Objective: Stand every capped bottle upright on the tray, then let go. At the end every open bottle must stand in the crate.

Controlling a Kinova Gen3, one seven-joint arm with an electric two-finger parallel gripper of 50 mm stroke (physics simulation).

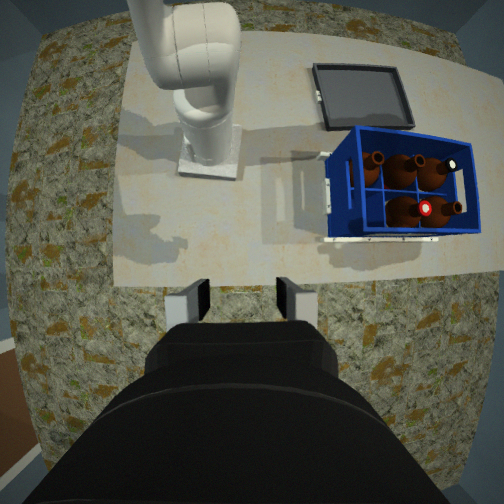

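A blue crate (402,187) stands on the table at the right and holds several brown bottles. One bottle has a red cap (425,208) in the near row. One has a white cap (451,164) in the far row, right. Three others show open necks: far left (376,159), far middle (418,161), near right (456,207). The near left compartment looks empty. A dark empty tray (362,96) lies just beyond the crate. My gripper (241,300) is open and empty, high above the table's near edge, well left of the crate.
The arm's white base (207,135) stands on the table at the far left of centre. The table's near edge runs under my fingers; a mottled floor surrounds the table.
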